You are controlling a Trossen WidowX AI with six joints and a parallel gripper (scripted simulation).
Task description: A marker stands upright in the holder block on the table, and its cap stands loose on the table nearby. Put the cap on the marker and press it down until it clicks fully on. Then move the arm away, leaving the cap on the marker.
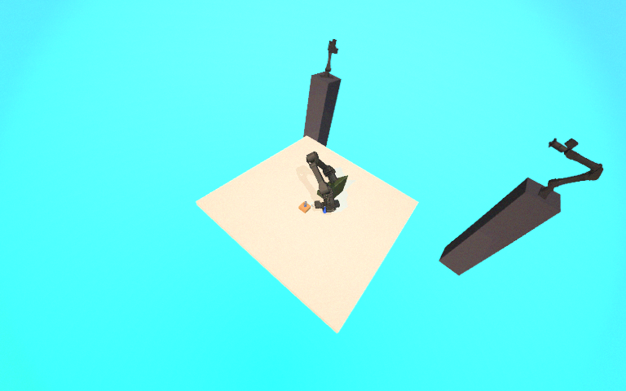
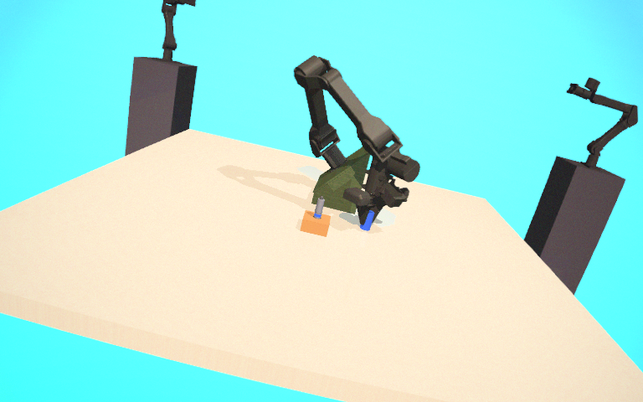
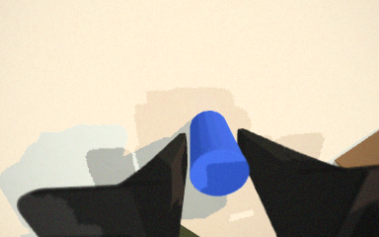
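Right now the holder block is 13 cm to the right of my gripper tip and 9 cm ahead of it. Round my gripper tip: marker cap 1 cm above.
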